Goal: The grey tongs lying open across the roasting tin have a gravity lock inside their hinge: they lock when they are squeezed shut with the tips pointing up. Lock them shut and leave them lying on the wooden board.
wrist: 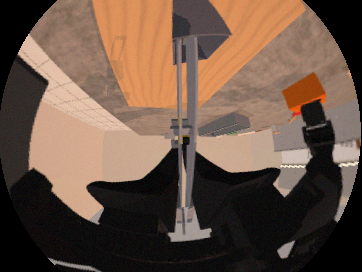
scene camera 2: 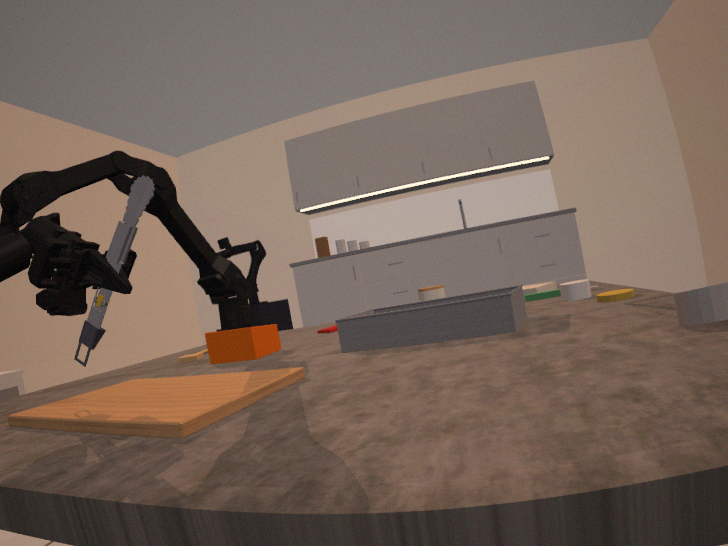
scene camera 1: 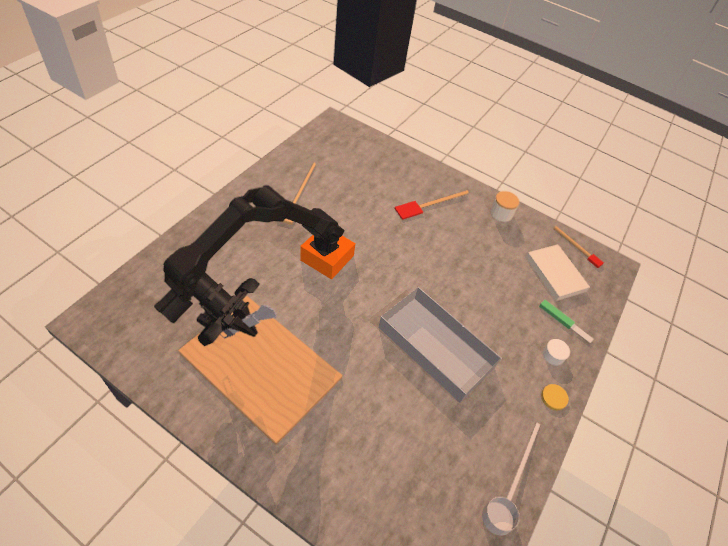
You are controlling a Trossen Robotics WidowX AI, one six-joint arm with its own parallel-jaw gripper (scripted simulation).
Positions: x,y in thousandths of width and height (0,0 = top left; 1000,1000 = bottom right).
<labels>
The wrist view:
my gripper: 499,542
wooden board: 385,175
grey roasting tin: 648,450
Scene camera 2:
my gripper: 178,532
wooden board: 242,746
grey roasting tin: 690,569
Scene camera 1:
my gripper: 352,614
pale block: 770,506
wooden board: 377,695
grey roasting tin: 606,633
</labels>
